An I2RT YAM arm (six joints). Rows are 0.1 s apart.
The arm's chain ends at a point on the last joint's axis. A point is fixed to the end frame.
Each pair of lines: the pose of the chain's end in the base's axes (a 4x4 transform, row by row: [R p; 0 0 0 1], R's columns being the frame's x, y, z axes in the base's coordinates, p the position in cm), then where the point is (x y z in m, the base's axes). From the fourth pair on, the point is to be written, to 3 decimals.
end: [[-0.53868 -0.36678 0.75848 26.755], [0.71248 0.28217 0.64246 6.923], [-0.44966 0.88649 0.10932 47.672], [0 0 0 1]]
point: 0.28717 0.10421 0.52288
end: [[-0.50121 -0.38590 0.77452 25.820], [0.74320 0.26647 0.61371 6.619], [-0.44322 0.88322 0.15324 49.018], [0 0 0 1]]
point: 0.27742 0.09907 0.53802
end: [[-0.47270 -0.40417 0.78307 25.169], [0.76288 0.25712 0.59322 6.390], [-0.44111 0.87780 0.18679 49.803], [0 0 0 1]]
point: 0.27030 0.09538 0.54705
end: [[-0.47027 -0.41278 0.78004 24.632], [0.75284 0.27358 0.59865 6.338], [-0.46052 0.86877 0.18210 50.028], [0 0 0 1]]
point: 0.264 0.096 0.549
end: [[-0.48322 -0.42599 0.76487 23.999], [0.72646 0.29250 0.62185 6.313], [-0.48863 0.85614 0.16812 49.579], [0 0 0 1]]
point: 0.257 0.098 0.543
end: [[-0.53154 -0.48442 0.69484 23.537], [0.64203 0.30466 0.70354 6.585], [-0.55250 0.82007 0.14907 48.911], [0 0 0 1]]
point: 0.247 0.105 0.535
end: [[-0.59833 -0.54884 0.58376 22.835], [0.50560 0.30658 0.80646 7.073], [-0.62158 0.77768 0.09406 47.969], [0 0 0 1]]
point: 0.233 0.115 0.522
